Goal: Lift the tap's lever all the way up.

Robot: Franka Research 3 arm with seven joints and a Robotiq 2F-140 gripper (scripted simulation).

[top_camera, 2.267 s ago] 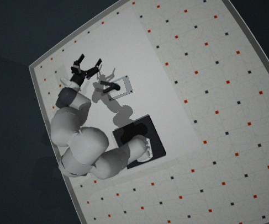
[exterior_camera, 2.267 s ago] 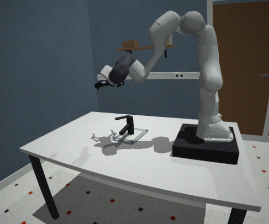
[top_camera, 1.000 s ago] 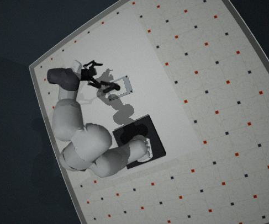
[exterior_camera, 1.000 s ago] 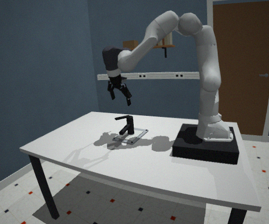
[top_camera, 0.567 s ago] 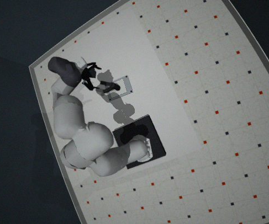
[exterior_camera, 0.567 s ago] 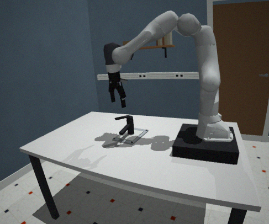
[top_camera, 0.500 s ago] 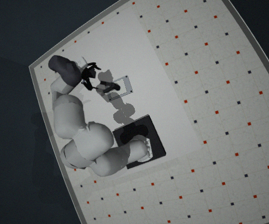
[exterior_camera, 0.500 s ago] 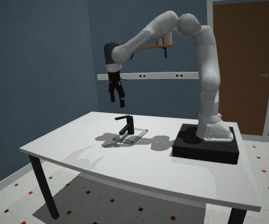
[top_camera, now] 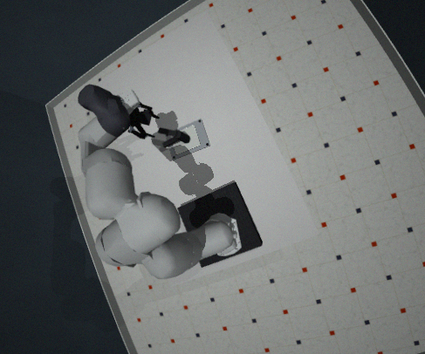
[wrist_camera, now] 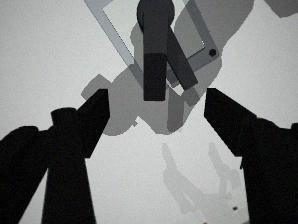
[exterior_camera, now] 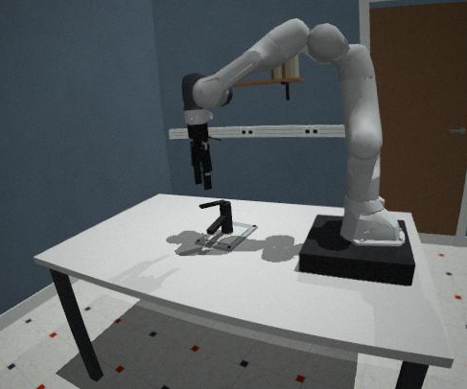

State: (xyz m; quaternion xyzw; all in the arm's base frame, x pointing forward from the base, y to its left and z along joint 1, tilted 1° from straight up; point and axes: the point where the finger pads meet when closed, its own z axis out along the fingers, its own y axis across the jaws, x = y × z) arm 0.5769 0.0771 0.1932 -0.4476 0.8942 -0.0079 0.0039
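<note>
Right now my hand is 100 mm above the lever, 20 mm to the left of it and 20 mm past it.
</note>
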